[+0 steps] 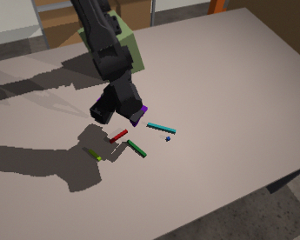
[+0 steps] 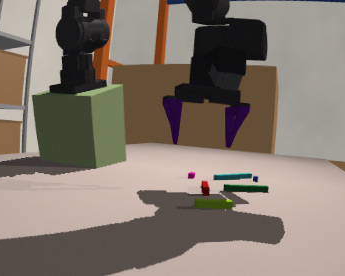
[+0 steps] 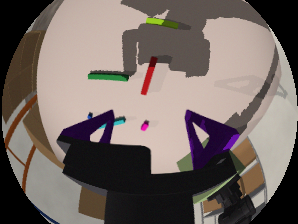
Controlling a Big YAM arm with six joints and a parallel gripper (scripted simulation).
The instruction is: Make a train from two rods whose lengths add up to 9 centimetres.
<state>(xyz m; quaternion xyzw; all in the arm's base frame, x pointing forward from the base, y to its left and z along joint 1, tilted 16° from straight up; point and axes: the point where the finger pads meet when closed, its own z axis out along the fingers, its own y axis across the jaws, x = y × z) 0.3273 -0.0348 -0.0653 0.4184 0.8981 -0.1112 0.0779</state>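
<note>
My hand is 20 mm short of the red rod, 20 mm to the left of it and 80 mm above it. Round my hand: magenta rod 50 mm behind, 70 mm to the left, 80 mm below; then lime rod 70 mm ahead, 110 mm to the right, 80 mm below; then green rod 80 mm ahead, 20 mm to the left, 80 mm below.
</note>
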